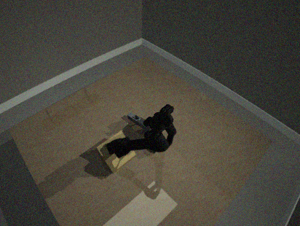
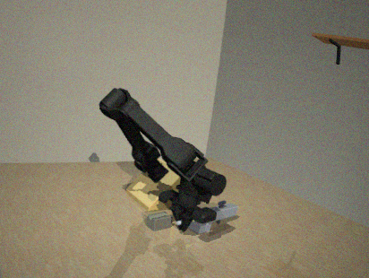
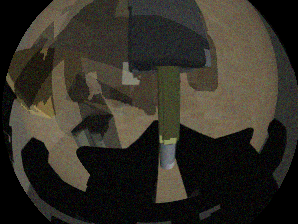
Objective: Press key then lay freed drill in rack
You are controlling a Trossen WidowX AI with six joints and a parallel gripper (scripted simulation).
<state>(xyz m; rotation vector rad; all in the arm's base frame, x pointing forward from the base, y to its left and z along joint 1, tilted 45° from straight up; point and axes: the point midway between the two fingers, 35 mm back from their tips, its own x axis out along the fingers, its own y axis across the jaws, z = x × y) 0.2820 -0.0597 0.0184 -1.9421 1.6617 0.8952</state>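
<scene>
Now: gripper tip 10 mm past the drill, 40 mm to the right of it and 30 mm below it. The rest, counted from my gripper tip: rack (70 mm behind, 40 mm to the right); key (30 mm behind, 160 mm to the left, 40 mm above); grey block (30 mm behind, 140 mm to the left, 20 mm above).
</scene>
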